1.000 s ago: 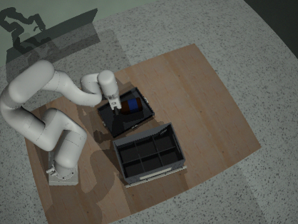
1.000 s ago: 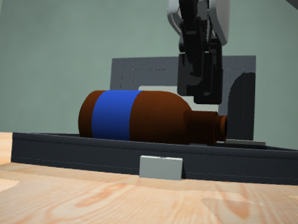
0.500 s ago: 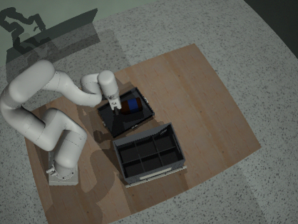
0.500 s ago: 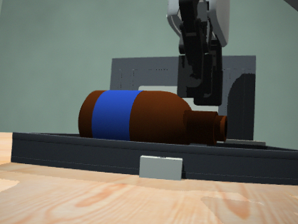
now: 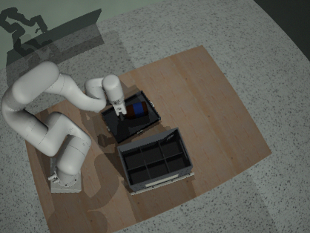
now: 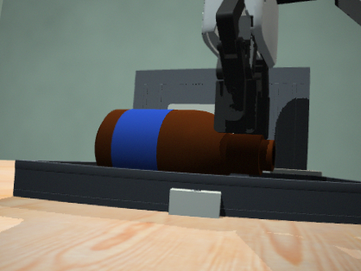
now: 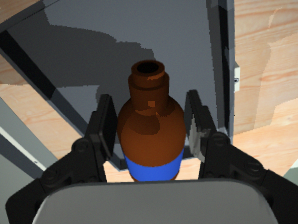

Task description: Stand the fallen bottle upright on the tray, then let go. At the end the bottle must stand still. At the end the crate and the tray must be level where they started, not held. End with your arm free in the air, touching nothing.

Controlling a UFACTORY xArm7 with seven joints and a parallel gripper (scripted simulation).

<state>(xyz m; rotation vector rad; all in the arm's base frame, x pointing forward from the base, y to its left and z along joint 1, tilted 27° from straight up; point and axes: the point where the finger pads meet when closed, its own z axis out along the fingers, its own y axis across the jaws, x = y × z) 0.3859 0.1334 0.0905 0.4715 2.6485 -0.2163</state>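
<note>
Now: the bottle 50 mm ahead of my hand, 20 mm to the right of it and 30 mm below it. Also, from my hand: dark crate 30 mm behind, 300 mm to the right, 10 mm above; then tray 30 mm ahead, 20 mm to the right, 60 mm below.
</note>
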